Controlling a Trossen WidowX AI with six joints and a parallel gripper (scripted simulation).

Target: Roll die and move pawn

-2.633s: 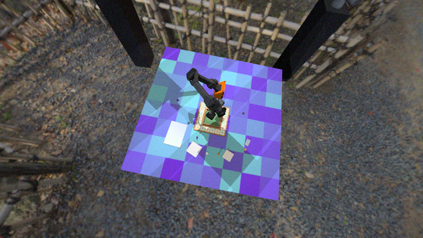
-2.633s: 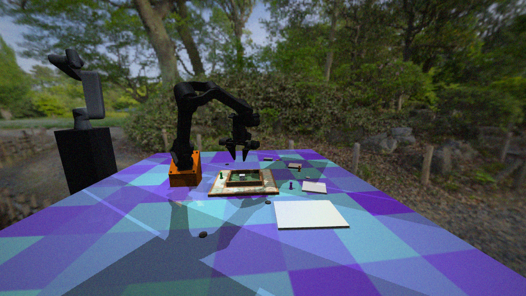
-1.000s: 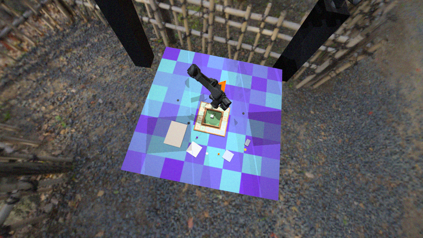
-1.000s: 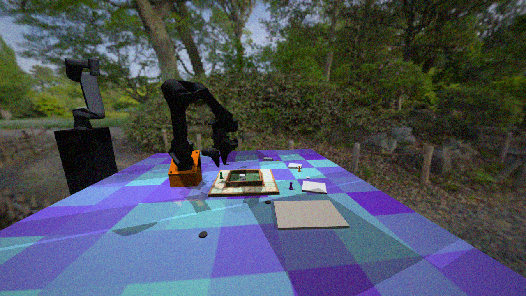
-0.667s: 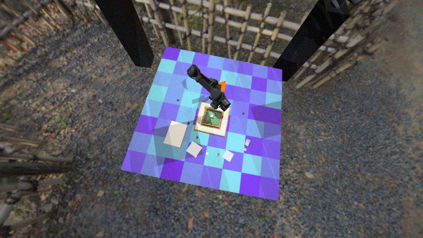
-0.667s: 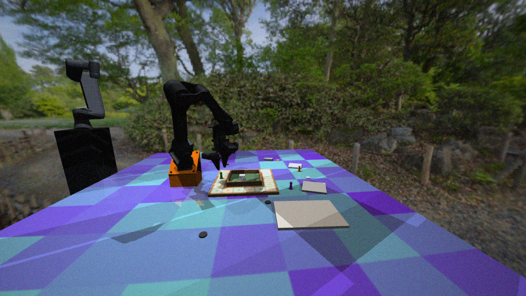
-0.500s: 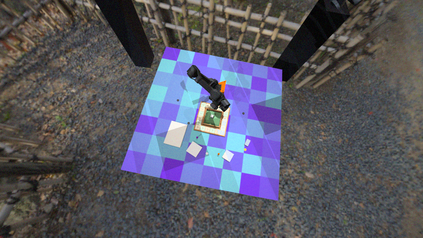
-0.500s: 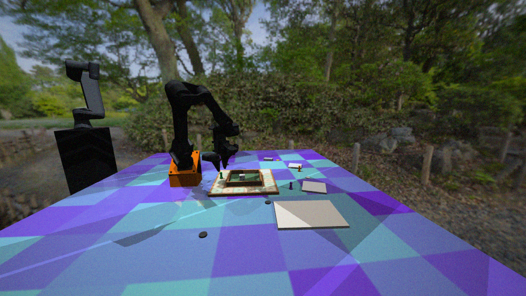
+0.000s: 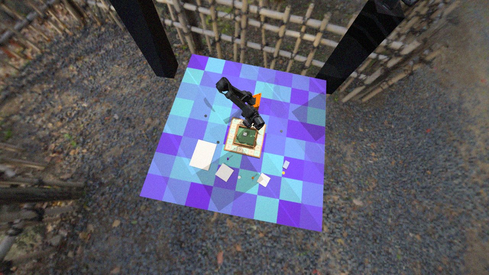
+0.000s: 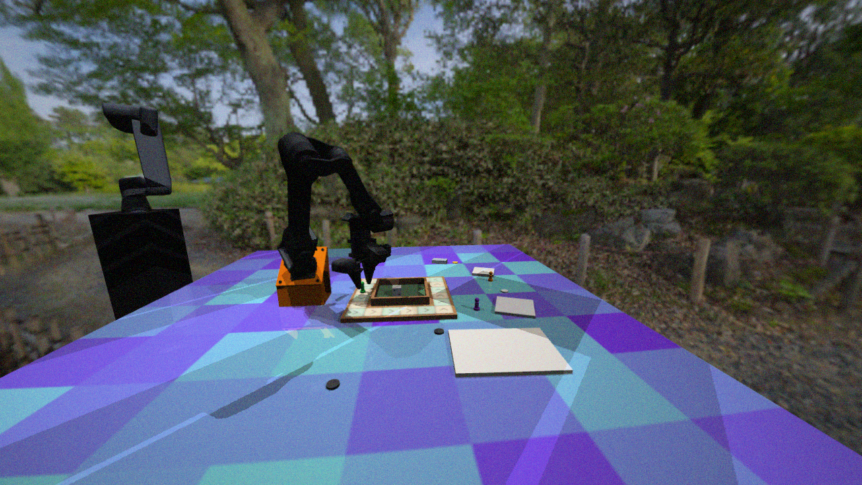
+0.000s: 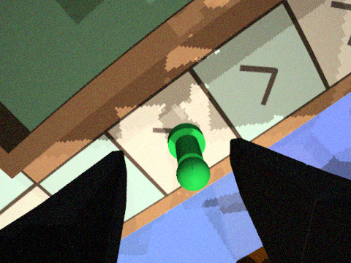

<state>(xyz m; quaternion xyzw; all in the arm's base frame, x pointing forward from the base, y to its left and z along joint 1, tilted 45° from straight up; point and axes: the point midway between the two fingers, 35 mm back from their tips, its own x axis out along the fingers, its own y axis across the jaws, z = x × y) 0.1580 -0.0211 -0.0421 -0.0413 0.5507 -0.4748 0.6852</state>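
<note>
The white die lies 100 mm ahead of my gripper tip and 40 mm to the right of it. Round my gripper tip: purple pawn (300 mm ahead, 150 mm to the right, 10 mm below); green pawn (right at my gripper tip); green dice tray (110 mm ahead, 30 mm to the right, 20 mm below).
</note>
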